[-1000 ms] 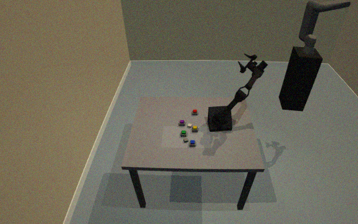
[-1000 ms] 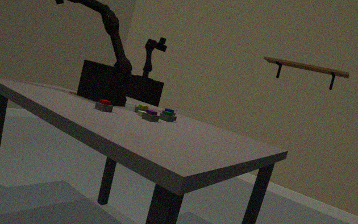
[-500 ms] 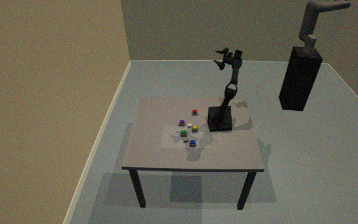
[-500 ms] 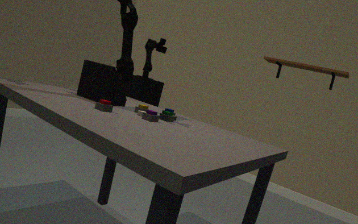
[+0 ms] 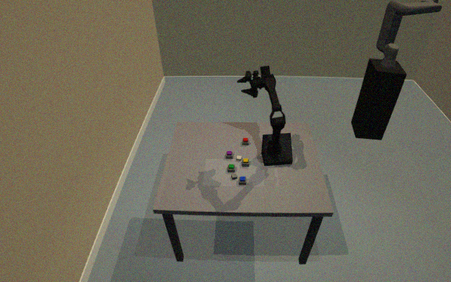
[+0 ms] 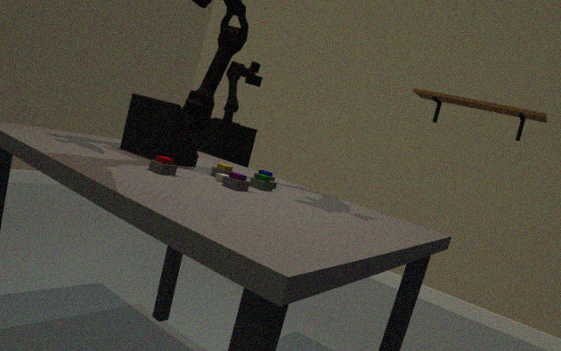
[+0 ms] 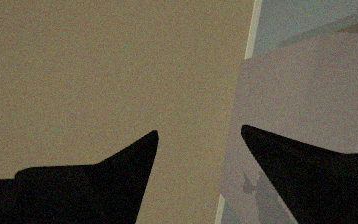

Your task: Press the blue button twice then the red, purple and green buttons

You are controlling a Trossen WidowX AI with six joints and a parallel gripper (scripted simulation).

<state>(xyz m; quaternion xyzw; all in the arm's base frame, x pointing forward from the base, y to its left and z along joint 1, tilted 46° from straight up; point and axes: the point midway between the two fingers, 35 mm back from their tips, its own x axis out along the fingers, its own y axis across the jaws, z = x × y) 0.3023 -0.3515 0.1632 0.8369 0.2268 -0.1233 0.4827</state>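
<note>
The blue button lies 470 mm below my gripper tip, 370 mm to the left of it and 70 mm behind it. From my gripper tip the other things lie so: yellow button: 470 mm below, 200 mm to the left, 70 mm behind; purple button: 470 mm below, 140 mm to the left, 50 mm ahead; red button: 470 mm below, 50 mm behind, 20 mm to the right.
</note>
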